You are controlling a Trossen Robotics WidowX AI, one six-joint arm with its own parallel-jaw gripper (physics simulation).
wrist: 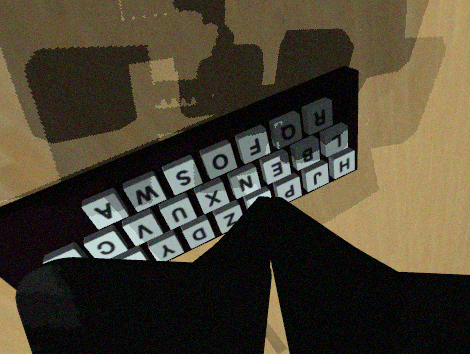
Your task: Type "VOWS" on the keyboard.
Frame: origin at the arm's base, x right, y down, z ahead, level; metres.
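Seen in the pictures: gripper, fingertip midpoint: (pixel 268 208).
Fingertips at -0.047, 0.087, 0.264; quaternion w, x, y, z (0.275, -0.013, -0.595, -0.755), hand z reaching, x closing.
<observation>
A point is followed by its place in that frame, as x, y, z.
A black keyboard (pixel 45 220) @(0.037, 0.137, 0.253) with pale keys lies slantwise across the wrist view, its letters upside down. The V key (pixel 144 230) @(0.006, 0.132, 0.281) is in the middle row at the left. The O key (pixel 220 161) @(-0.043, 0.131, 0.266), the S key (pixel 184 177) @(-0.025, 0.131, 0.264) and the W key (pixel 146 194) @(-0.006, 0.131, 0.263) are in the row farthest from the gripper. My black gripper (pixel 268 208) @(-0.047, 0.086, 0.264) is shut and empty. Its tips appear over the nearest row, between the Z key (pixel 229 220) @(-0.034, 0.131, 0.304) and the P key (pixel 288 191) @(-0.072, 0.131, 0.307), covering most of one key. How high the tips are above the keys I cannot tell. The fingers hide the keyboard's near left part.
The keyboard lies on a light wooden table (pixel 425 210) @(-0.199, 0.148, 0.433). Dark shadows of the arm fall on the table beyond the keyboard and on the keys at its right end, around the Q key (pixel 286 132) @(-0.080, 0.131, 0.270) and the R key (pixel 318 117) @(-0.099, 0.131, 0.271).
</observation>
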